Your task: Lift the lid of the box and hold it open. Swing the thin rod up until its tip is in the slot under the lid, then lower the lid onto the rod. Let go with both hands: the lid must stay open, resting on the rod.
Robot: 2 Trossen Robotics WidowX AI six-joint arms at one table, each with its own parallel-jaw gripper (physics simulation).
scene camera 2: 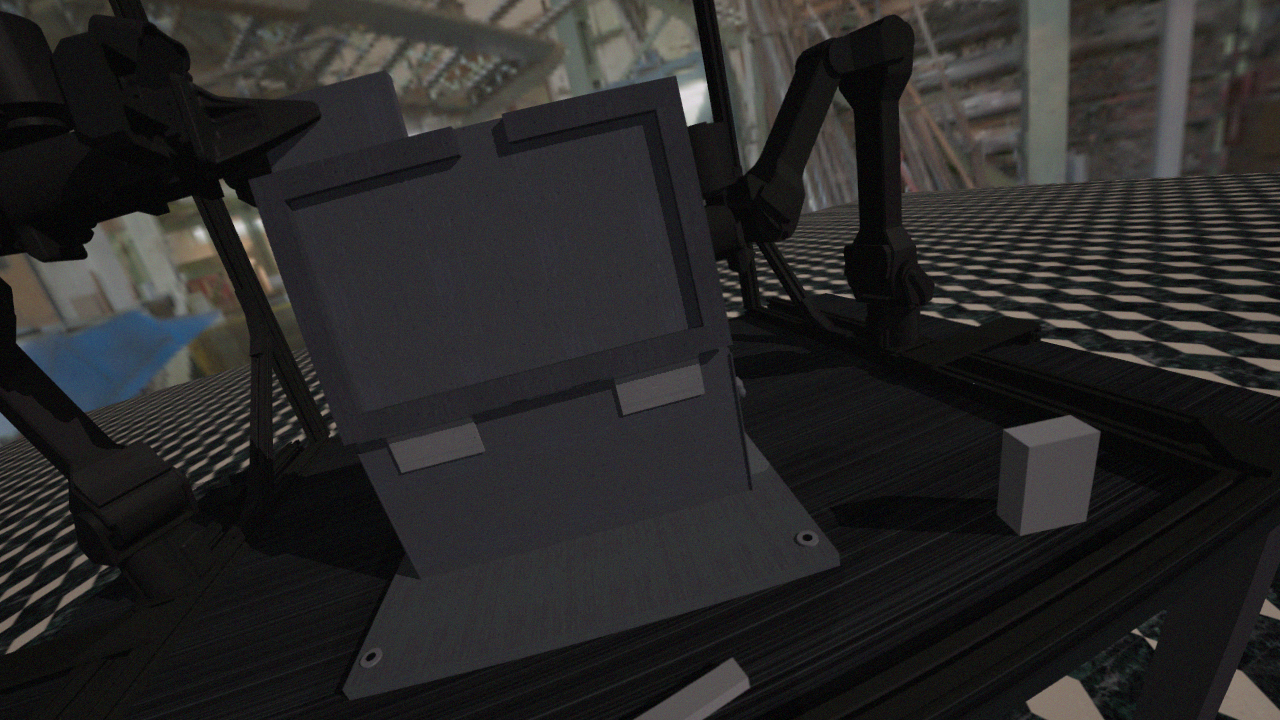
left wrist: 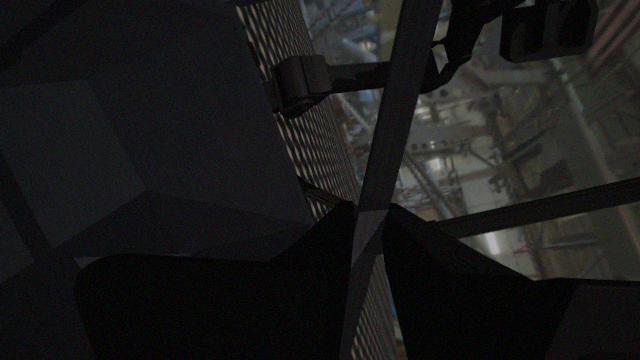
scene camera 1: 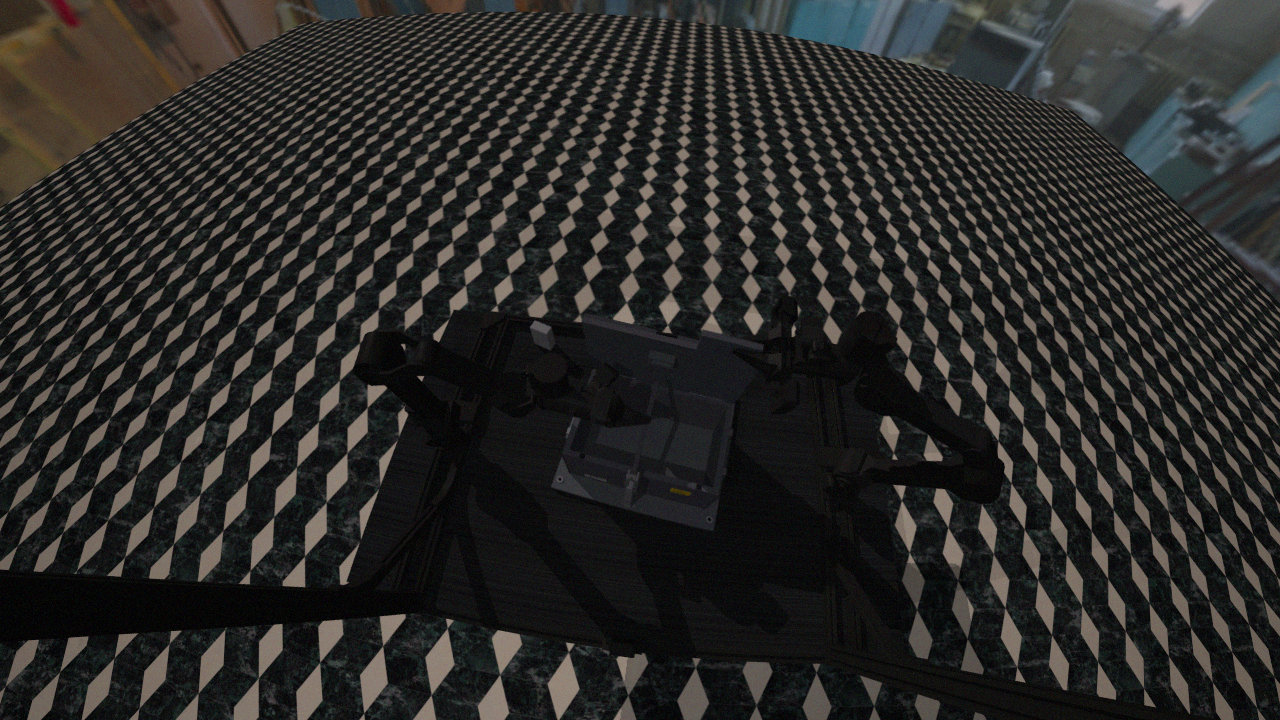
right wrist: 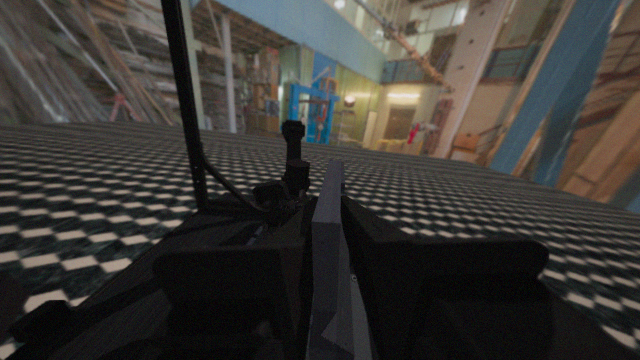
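Where they show: left gripper, fingertip midpoint: (left wrist: 366,214) (scene camera 1: 650,421); right gripper, fingertip midpoint: (scene camera 2: 324,114) (scene camera 1: 732,345) (right wrist: 330,202); left arm's base, origin of the base link: (scene camera 2: 894,342) (scene camera 1: 453,438); right arm's base, origin of the base link: (scene camera 2: 180,581) (scene camera 1: 834,486).
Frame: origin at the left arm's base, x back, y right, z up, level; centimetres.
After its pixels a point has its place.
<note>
The grey box (scene camera 1: 726,452) {x -62.7, y -3.1, z 8.0 cm} (scene camera 2: 572,483) {x -47.3, y -14.6, z 4.9 cm} stands with its lid (scene camera 1: 617,347) {x -37.8, y -13.5, z 27.2 cm} (scene camera 2: 501,268) {x -47.5, y -13.8, z 23.7 cm} (right wrist: 326,250) {x -61.0, y -9.5, z 37.4 cm} raised steeply. A small pale block shows on the lid's underside in scene camera 1. My right gripper (scene camera 2: 290,147) (right wrist: 330,202) {x -56.5, y -10.1, z 37.2 cm} is shut on the lid's edge; in scene camera 1 it is at the lid's right end. My left gripper (scene camera 1: 651,418) {x -45.5, y -3.1, z 20.1 cm} (left wrist: 366,214) {x -45.5, y -3.1, z 20.1 cm} is over the box, shut on the thin rod (left wrist: 395,115) {x -44.9, y -6.4, z 21.8 cm}. In the left wrist view the rod slants up past the fingertips and leaves the top edge. Its tip and the slot cannot be made out there.
A white block (scene camera 1: 542,334) {x -16.0, y -29.4, z 4.8 cm} (scene camera 2: 1047,474) {x -16.6, y -31.8, z 3.1 cm} stands on the dark table (scene camera 1: 537,573) {x -26.3, y 25.7, z -1.9 cm} (scene camera 2: 895,385) {x -6.8, y -7.2, z -1.9 cm} behind the box, at its left in scene camera 1. A pale bar (scene camera 2: 698,694) {x -43.9, y -32.0, z -0.9 cm} shows at the bottom of scene camera 2. Frame posts stand around the table.
</note>
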